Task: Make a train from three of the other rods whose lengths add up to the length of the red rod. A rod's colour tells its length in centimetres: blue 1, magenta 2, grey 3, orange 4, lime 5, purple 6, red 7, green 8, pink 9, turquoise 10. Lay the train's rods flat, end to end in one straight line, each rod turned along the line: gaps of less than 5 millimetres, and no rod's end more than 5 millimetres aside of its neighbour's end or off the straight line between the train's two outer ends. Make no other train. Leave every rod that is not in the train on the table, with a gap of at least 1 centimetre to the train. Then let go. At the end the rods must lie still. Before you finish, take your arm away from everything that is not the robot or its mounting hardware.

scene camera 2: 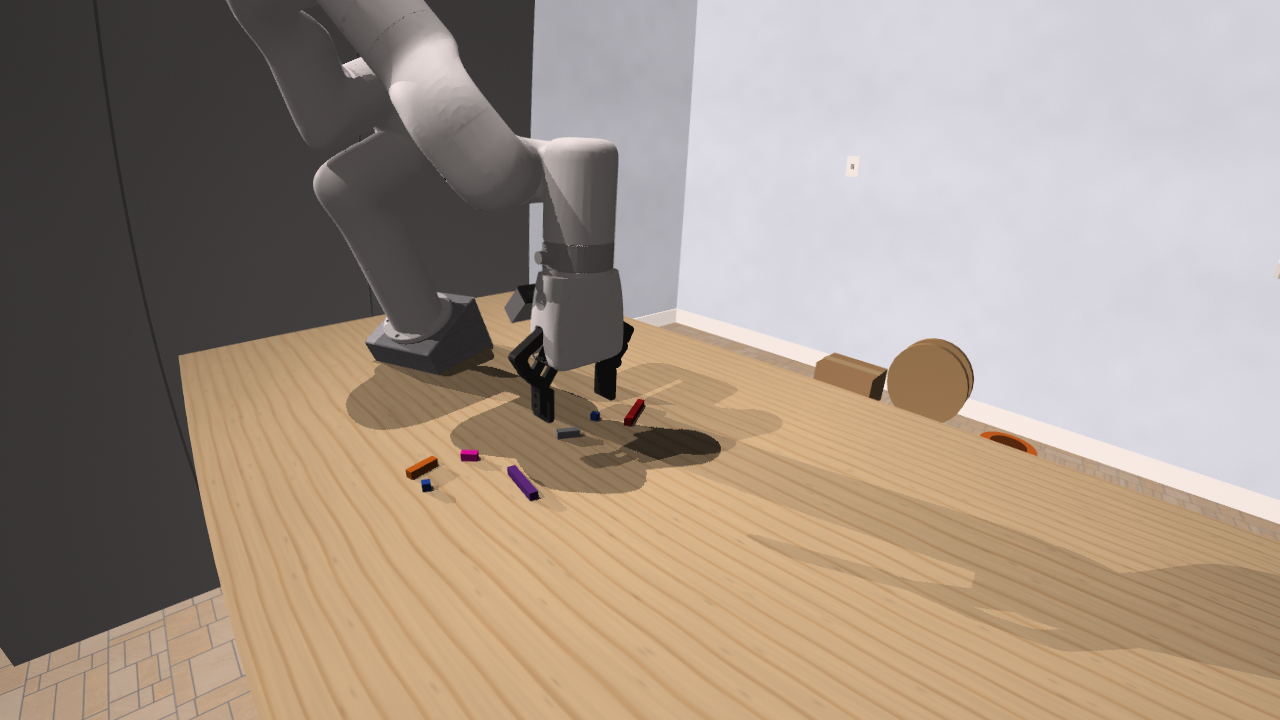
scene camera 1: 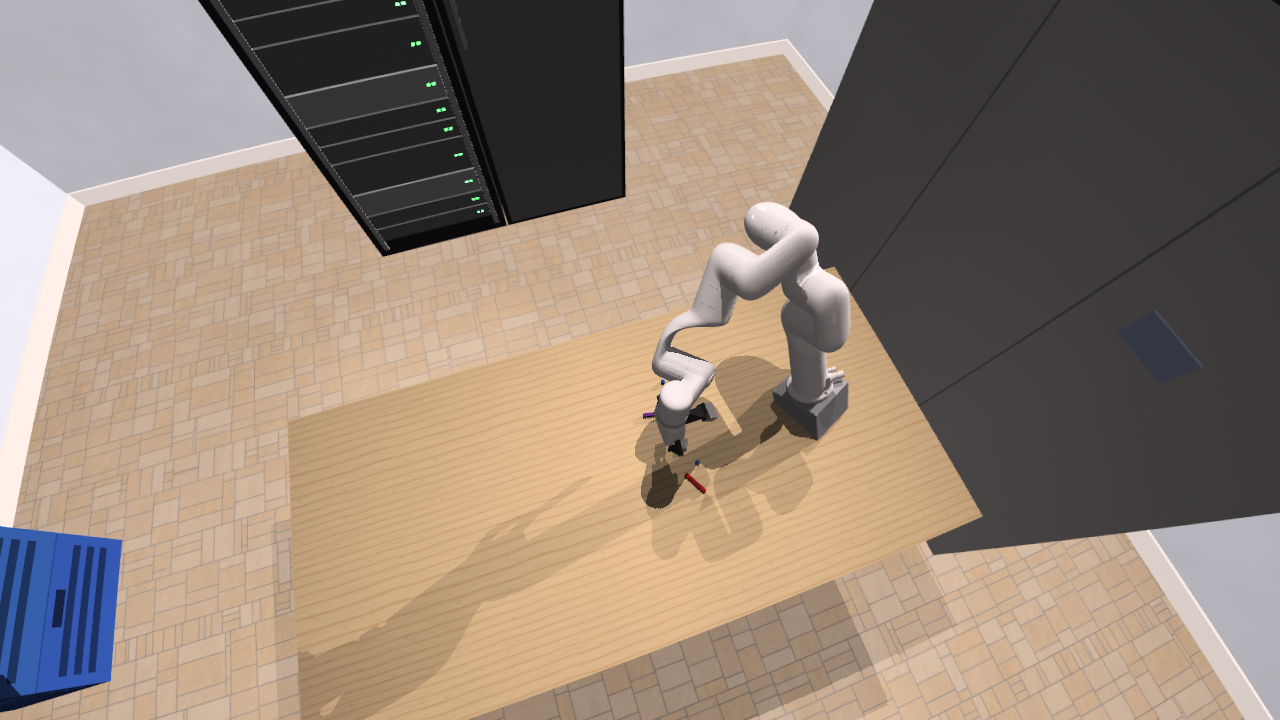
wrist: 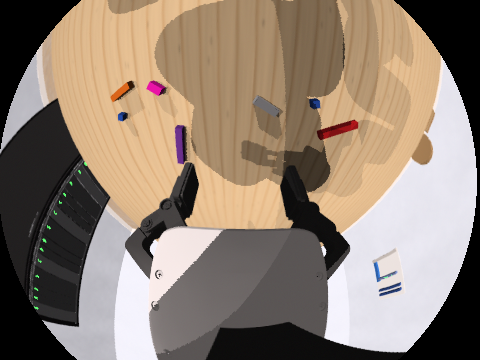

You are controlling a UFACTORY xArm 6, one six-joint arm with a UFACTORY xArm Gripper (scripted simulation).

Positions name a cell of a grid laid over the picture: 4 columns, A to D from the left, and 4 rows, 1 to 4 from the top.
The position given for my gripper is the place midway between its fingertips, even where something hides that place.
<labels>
my gripper: scene camera 2 B3; scene camera 1 C3; wrist C2
</labels>
